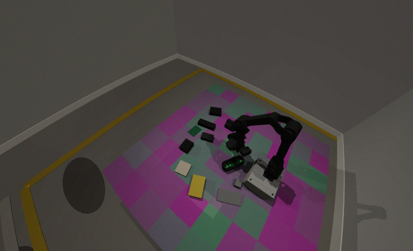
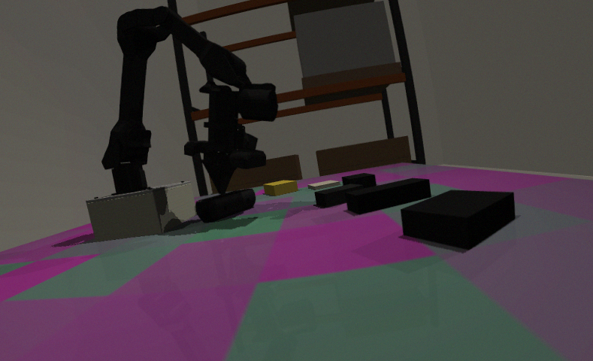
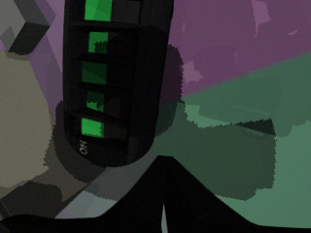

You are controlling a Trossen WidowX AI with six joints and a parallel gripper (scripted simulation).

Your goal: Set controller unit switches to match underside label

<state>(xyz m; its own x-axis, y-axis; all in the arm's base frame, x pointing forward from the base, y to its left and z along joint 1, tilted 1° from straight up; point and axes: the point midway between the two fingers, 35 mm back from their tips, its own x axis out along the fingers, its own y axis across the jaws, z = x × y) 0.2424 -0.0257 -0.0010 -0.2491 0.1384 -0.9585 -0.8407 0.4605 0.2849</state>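
The small grey piece lies 110 mm behind my gripper tip, 150 mm to the left of it and 40 mm below it. From my gripper tip the other things lie so: yellow block 70 mm ahead, 330 mm to the left, 40 mm below; grey plate 120 mm behind, 250 mm to the left, 50 mm below; green board 360 mm ahead, 30 mm to the left, 60 mm below.
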